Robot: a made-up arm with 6 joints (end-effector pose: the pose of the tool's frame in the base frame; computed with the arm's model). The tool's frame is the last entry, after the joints. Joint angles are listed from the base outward.
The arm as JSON. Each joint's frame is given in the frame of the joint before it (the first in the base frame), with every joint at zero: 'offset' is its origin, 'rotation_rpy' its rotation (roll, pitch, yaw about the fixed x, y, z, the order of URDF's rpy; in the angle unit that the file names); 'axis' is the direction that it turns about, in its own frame. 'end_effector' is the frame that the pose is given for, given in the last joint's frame.
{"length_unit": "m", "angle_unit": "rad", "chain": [
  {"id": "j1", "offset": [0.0, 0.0, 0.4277], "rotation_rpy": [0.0, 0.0, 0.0], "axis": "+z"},
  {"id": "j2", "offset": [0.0, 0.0, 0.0], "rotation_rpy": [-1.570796, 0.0, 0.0], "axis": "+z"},
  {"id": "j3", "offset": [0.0, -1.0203, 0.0], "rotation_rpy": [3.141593, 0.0, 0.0], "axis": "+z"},
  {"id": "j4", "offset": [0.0, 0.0, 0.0], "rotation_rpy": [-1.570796, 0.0, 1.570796], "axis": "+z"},
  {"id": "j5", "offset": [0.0, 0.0, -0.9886], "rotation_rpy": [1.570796, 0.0, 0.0], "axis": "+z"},
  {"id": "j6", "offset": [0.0, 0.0, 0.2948], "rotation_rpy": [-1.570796, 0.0, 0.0], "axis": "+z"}
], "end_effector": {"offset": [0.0, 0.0, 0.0], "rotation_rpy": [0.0, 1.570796, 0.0]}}
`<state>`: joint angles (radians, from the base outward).
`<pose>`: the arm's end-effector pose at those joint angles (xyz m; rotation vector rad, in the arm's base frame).
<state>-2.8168 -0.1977 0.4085 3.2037 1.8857 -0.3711</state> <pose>-0.4960 -0.4775 1.9763 0.0220 1.8625 -0.0985</pose>
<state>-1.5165 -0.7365 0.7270 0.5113 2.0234 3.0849</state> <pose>-0.2960 0.7079 2.1819 -0.1039 0.3811 1.1018</pose>
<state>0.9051 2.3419 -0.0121 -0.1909 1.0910 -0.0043</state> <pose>0.2243 -0.1830 -0.9445 -0.5831 1.1363 0.5770</pose>
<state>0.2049 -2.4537 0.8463 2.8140 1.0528 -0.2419</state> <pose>-1.6322 -0.0541 -0.6102 -1.2435 -0.8647 -2.6418</pose>
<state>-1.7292 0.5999 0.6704 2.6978 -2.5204 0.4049</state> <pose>0.0179 -1.5758 1.4657 -0.2711 -1.0501 1.3257</pose>
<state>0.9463 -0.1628 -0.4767 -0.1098 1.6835 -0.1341</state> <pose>0.6850 0.4492 1.0985 0.8085 -1.1790 0.7779</pose>
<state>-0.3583 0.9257 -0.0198 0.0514 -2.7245 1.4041</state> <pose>1.2137 -0.7688 0.2485 -0.8503 -2.1007 -1.8809</pose>
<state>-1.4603 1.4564 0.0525 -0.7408 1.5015 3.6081</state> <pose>-0.1080 -0.9997 -0.4638 1.3039 -2.5936 -0.4272</pose>
